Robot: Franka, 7 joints.
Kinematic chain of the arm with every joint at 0, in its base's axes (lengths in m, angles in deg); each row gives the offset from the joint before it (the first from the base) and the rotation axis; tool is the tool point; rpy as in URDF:
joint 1: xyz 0 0 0.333 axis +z
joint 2: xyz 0 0 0 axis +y
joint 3: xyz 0 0 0.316 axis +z
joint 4: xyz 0.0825 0 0 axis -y
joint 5: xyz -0.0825 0 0.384 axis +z
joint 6: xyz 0 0 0 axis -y
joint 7: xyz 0.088 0 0 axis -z
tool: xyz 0 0 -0.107 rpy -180 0 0
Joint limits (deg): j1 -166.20..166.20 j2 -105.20..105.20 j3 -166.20..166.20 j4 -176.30..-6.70 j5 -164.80..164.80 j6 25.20..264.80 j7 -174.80..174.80
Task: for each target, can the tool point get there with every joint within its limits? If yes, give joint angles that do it. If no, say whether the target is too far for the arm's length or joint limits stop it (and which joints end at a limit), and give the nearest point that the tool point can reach.
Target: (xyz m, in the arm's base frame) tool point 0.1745 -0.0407 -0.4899
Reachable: no: joint limits stop it (at a limit: joint 2) | nearest point 0.1953 -0.0456 -0.3543 | short by 0.137 m
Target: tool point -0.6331 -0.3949 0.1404
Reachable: yes | joints -138.57 60.25 -6.90 -71.53 -77.53 115.19 -13.40
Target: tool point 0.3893 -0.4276 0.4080
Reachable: yes | joints 78.02 -9.68 -130.37 -124.57 -57.31 171.73 15.95
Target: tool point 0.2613 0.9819 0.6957
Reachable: no: too far | nearest point 0.2078 0.7808 0.6214 | short by 0.221 m
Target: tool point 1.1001 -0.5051 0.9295
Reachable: no: too far | nearest point 0.6993 -0.3211 0.7122 | short by 0.492 m
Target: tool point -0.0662 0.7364 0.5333
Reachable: yes | joints -107.00 -81.21 -50.85 -27.06 -53.79 72.66 15.42
